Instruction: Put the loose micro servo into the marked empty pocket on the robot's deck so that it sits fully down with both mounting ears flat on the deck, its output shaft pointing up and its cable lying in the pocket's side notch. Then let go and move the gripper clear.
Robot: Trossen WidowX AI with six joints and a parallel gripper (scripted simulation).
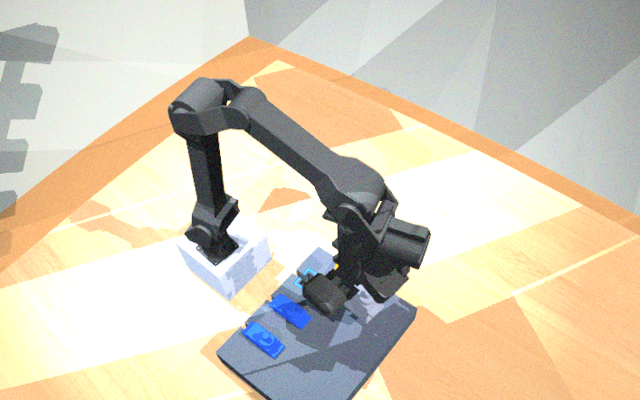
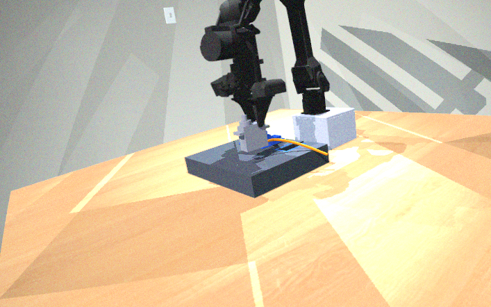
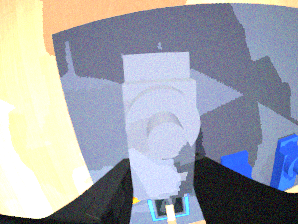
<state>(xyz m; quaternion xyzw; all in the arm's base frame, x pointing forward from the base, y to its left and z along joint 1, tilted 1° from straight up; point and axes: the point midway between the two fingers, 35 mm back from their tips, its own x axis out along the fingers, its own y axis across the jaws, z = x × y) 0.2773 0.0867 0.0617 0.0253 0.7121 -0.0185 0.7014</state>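
My gripper tip is 2 cm short of the grey deck, 7 cm to the left of it and 10 cm above it.
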